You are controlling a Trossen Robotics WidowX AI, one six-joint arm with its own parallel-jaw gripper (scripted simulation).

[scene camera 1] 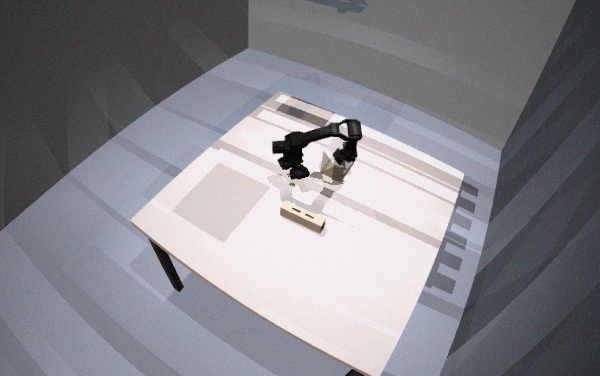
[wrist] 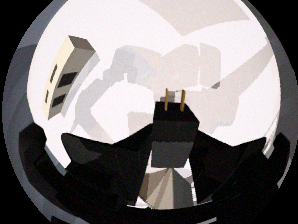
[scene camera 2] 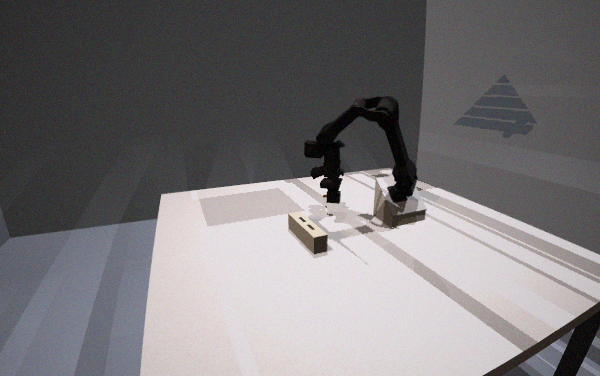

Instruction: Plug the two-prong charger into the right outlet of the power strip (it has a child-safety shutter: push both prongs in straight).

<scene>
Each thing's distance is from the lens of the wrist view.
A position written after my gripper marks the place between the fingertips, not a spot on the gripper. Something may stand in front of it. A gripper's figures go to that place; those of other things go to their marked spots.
my gripper (wrist: 169, 128): 10 cm
black two-prong charger (wrist: 175, 127): 6 cm
</scene>
